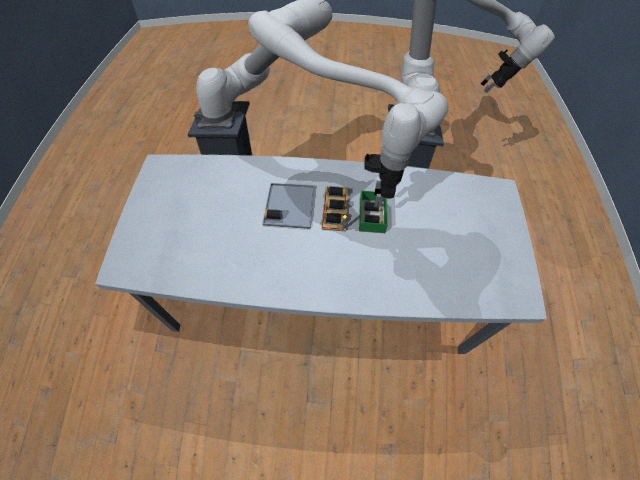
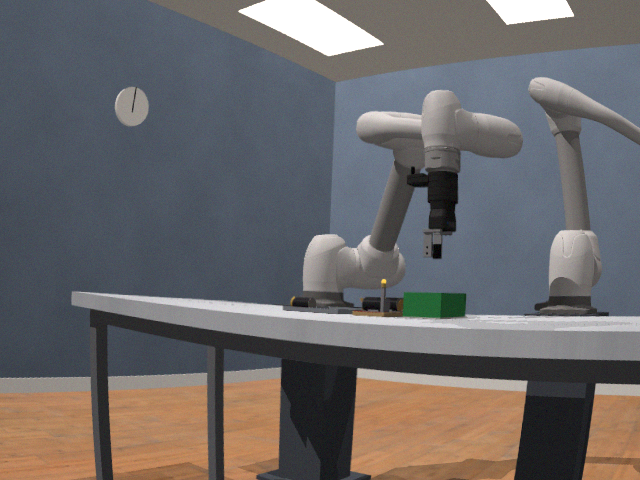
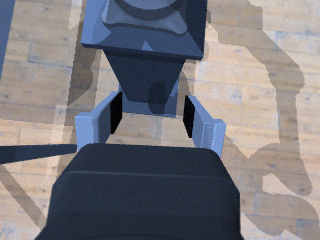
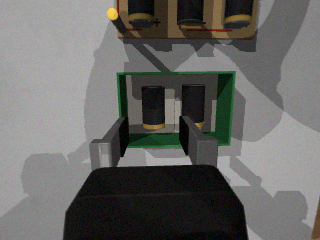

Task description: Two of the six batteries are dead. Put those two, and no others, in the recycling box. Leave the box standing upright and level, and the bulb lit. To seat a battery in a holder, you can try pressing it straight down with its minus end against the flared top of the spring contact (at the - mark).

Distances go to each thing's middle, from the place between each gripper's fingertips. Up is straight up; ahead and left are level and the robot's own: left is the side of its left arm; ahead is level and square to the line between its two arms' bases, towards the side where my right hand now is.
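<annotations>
The grey tray (image 1: 295,200) sits 320 mm to the right of my right hand (image 2: 432,258), 160 mm below it and 60 mm behind it. As for the green recycling box (image 2: 415,305), I find it 30 mm behind my right hand and 140 mm below it.
Measured from my left hand, the grey tray is 570 mm ahead, 880 mm to the right and 260 mm below. The green recycling box is 250 mm below that same left hand, 560 mm to the right of it and 600 mm ahead of it.
</annotations>
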